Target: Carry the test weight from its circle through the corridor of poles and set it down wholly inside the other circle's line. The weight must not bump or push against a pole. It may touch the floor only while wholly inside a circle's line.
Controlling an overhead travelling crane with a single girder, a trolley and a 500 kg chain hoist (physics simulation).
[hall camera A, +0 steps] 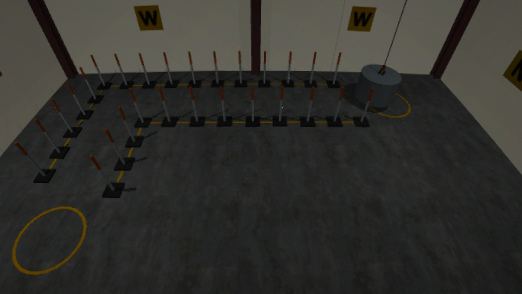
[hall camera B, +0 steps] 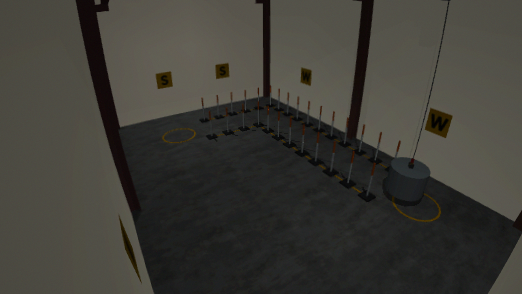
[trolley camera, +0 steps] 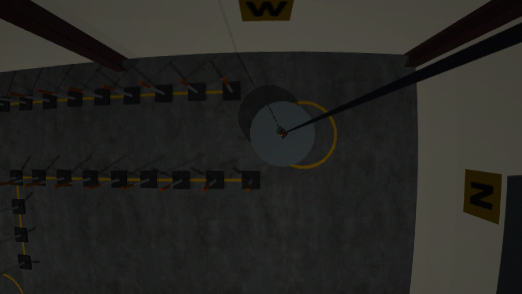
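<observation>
The grey cylindrical test weight point(hall camera A: 376, 91) point(hall camera B: 408, 183) point(trolley camera: 270, 147) hangs upright from my hook point(hall camera A: 383, 70) point(hall camera B: 412, 163) point(trolley camera: 282, 133), above the floor, its shadow offset toward the W wall and corridor. It is partly over the near yellow circle point(hall camera A: 410, 107) point(hall camera B: 440, 209) point(trolley camera: 335, 134), displaced toward the corridor mouth. The end pole of the inner row point(hall camera A: 367, 105) point(hall camera B: 370, 184) point(trolley camera: 250, 180) and the end pole of the wall-side row point(hall camera A: 337, 67) point(hall camera B: 398, 148) point(trolley camera: 231, 90) stand close by; in the trolley view the weight is apart from both. The other circle point(hall camera A: 60, 207) point(hall camera B: 179, 143) lies at the corridor's far end.
Two rows of orange-and-white poles on black bases run along the W wall, then turn at a corner toward the other circle. Yellow lines join the bases. A dark red wall column point(hall camera A: 256, 37) point(hall camera B: 361, 70) stands behind the wall-side row.
</observation>
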